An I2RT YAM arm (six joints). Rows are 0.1 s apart.
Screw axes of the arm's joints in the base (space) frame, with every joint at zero. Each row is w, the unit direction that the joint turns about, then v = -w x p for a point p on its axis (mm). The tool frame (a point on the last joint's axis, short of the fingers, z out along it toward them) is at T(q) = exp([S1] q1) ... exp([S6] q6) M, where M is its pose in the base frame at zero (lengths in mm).
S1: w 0 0 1 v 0 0 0
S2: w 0 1 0 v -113.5 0 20
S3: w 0 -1 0 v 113.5 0 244
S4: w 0 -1 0 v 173.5 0 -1
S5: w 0 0 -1 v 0 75 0
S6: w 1 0 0 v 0 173.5 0
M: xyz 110.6 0 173.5 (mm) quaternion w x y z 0.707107 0 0.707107 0
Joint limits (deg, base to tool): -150..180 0..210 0..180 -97..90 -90..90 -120..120
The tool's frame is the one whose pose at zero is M.
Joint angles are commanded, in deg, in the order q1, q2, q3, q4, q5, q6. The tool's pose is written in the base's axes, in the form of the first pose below.
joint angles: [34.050, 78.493, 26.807, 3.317, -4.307, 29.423]
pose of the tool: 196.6, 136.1, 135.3, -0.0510, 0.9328, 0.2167, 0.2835
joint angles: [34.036, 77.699, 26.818, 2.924, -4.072, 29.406]
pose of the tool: 196.0, 135.4, 137.9, -0.0504, 0.9316, 0.2167, 0.2875
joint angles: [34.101, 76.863, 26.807, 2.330, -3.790, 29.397]
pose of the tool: 194.9, 134.8, 140.2, -0.0502, 0.9309, 0.2159, 0.2902
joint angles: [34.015, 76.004, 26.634, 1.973, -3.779, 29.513]
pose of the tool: 193.8, 133.6, 142.2, -0.0485, 0.9300, 0.2173, 0.2925
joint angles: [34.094, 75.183, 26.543, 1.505, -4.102, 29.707]
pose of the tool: 192.3, 133.2, 144.2, -0.0487, 0.9291, 0.2213, 0.2924
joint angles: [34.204, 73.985, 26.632, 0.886, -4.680, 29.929]
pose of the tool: 190.8, 133.2, 148.3, -0.0497, 0.9267, 0.2288, 0.2939
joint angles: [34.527, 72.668, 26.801, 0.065, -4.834, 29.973]
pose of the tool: 188.9, 133.6, 153.0, -0.0526, 0.9243, 0.2336, 0.2970
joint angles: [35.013, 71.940, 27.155, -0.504, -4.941, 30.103]
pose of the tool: 187.7, 135.2, 156.7, -0.0560, 0.9224, 0.2381, 0.2988
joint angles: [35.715, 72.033, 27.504, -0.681, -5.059, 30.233]
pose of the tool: 186.9, 138.2, 157.9, -0.0610, 0.9218, 0.2414, 0.2971
